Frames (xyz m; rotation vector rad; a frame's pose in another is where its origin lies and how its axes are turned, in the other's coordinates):
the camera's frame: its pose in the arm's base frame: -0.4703 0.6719 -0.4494 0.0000 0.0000 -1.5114
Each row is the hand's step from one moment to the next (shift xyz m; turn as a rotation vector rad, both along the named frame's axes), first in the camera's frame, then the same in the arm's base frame.
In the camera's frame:
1: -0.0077 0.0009 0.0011 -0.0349 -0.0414 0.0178
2: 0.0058 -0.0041 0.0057 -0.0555 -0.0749 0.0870
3: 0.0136 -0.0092 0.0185 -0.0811 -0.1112 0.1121
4: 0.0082 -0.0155 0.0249 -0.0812 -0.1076 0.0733
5: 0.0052 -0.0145 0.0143 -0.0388 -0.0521 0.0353
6: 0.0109 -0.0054 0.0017 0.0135 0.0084 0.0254
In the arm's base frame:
1: 0.0004 0.0077 0.0011 -0.0434 0.0324 0.0178
2: -0.0037 -0.0060 0.0057 -0.0781 0.0510 0.0870
3: -0.0084 -0.0141 0.0185 -0.1158 0.0744 0.1121
4: -0.0150 -0.0091 0.0249 -0.1122 0.0747 0.0733
5: -0.0142 -0.0061 0.0143 -0.0543 0.0356 0.0353
6: -0.0047 -0.0112 0.0017 0.0092 -0.0130 0.0254

